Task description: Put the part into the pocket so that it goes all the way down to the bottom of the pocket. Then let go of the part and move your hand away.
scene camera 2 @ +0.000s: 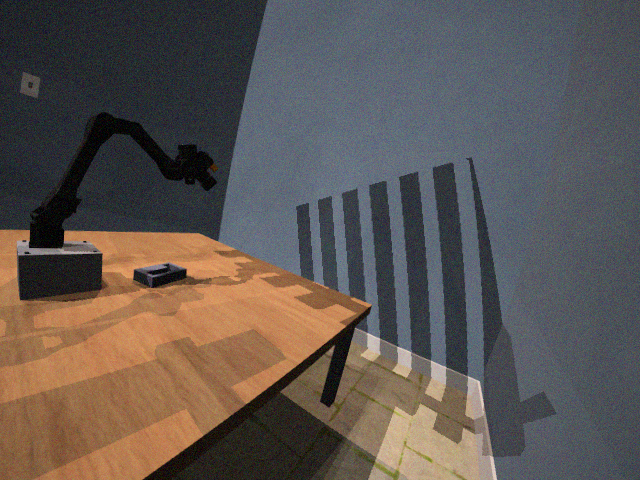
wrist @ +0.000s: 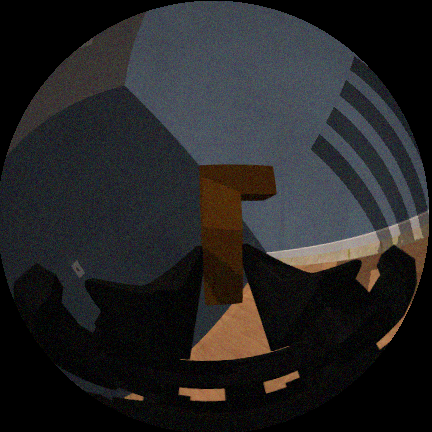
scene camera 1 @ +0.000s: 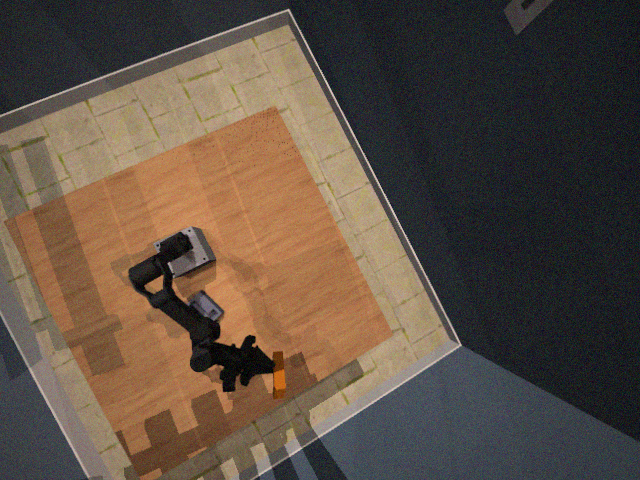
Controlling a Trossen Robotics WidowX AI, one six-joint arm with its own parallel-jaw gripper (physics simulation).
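Pixels of known places: gripper, fingertip midpoint: [wrist: 221, 249] [scene camera 1: 274, 368]; arm's base, origin of the base link: [scene camera 2: 45, 245] [scene camera 1: 182, 244].
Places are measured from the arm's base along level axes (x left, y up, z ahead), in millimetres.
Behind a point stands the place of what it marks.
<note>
My gripper [wrist: 221, 249] {x 204, y 304, z 518 mm} is shut on an orange L-shaped part [scene camera 1: 279, 379] {x 213, y 343, z 536 mm} [scene camera 2: 214, 167] {x 178, y 329, z 568 mm} [wrist: 221, 215] {x 196, y 325, z 531 mm}. The fingers hold the long leg near its plain end; the short leg sticks out to the right at the far end in the wrist view. Gripper and part are high above the table, well apart from the pocket block. The grey-blue block with the pocket [scene camera 1: 205, 305] {x -48, y -68, z 276 mm} [scene camera 2: 159, 274] {x -115, y -67, z 263 mm} lies on the table near the arm's base. Its pocket opening faces up. The block does not show in the wrist view. In scene camera 2 most of the part is hidden by the dark gripper.
The arm's base stands on a grey box [scene camera 1: 201, 251] {x 55, y -3, z 59 mm} [scene camera 2: 59, 273] {x -100, y -46, z 23 mm} beside the pocket block. The wooden table [scene camera 1: 289, 206] {x 481, y -105, z 15 mm} [scene camera 2: 222, 330] {x -434, y -105, z 294 mm} ends in an edge near and below the gripper in scene camera 1. Walls stand beyond the table. Shadows of the arm and other shapes cross the table.
</note>
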